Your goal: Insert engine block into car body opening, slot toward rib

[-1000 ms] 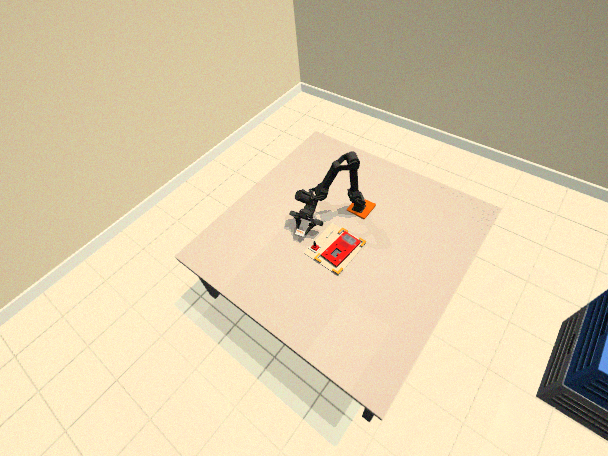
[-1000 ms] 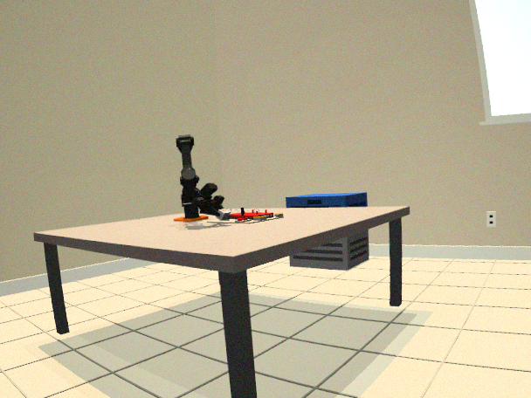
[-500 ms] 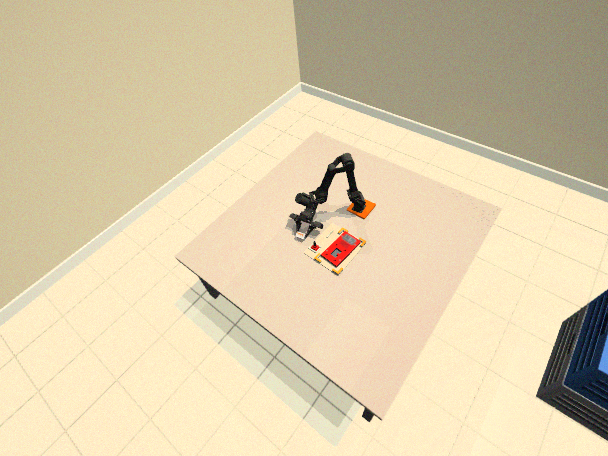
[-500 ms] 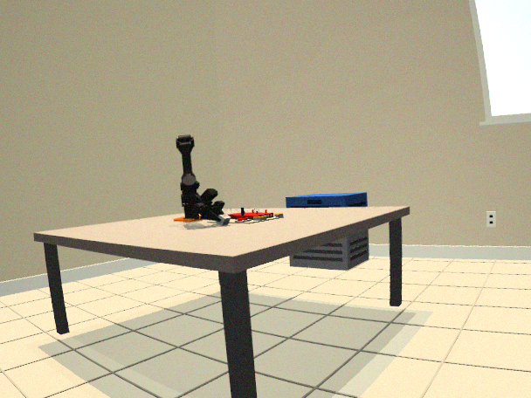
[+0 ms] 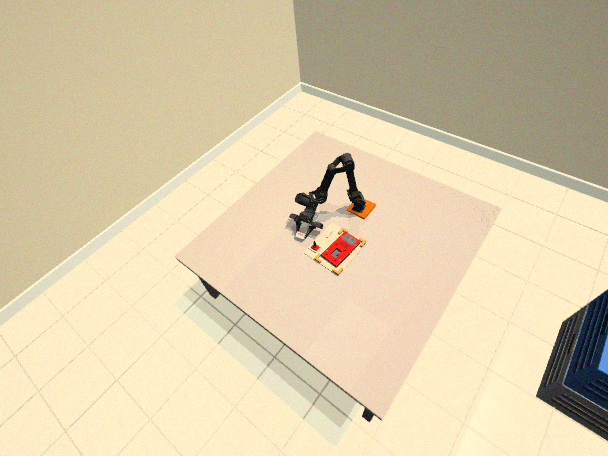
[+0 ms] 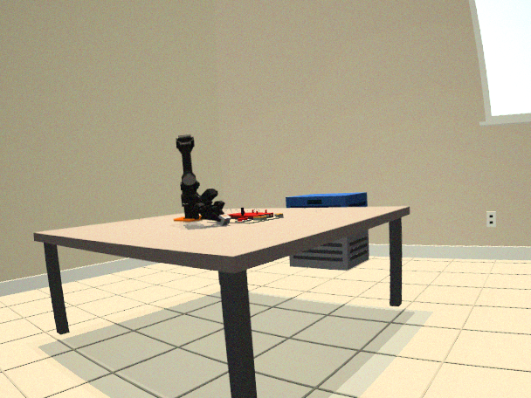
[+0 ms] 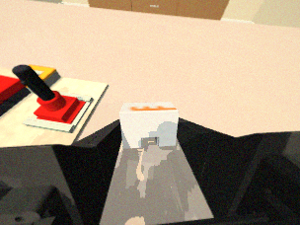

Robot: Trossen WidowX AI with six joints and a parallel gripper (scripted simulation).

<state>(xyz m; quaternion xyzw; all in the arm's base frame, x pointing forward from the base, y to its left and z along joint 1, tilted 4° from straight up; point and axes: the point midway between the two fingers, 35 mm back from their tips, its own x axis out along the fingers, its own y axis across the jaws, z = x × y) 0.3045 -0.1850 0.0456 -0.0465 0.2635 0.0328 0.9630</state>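
The engine block lies 10 mm behind my gripper tip.
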